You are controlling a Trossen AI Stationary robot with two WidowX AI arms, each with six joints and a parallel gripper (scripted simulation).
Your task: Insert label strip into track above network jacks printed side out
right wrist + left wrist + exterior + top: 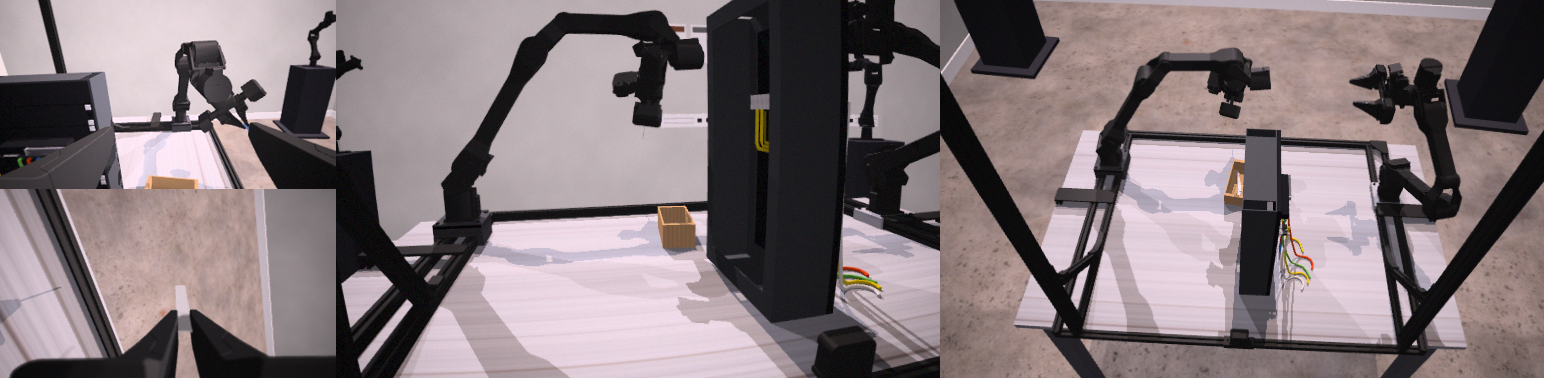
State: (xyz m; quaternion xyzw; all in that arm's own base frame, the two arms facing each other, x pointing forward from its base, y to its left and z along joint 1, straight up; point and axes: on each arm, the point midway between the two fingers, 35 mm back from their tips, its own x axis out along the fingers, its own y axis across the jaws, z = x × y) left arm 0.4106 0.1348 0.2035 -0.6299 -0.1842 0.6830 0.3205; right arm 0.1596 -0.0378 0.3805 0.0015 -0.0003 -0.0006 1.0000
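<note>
Now: the pale blue label strip 4 cm ahead of my left hand and 4 cm below it. Round my left hand: black frame rail (45 cm behind, 12 cm to the right, 15 cm above); then box (19 cm behind, 4 cm to the right, 24 cm below).
My right gripper is now 18 cm short of the pale blue label strip, 37 cm to the right of it and 20 cm above it. Round my right hand: black frame rail 30 cm behind, 25 cm to the left, 1 cm below; then box 4 cm behind, 33 cm to the left, 39 cm below.
</note>
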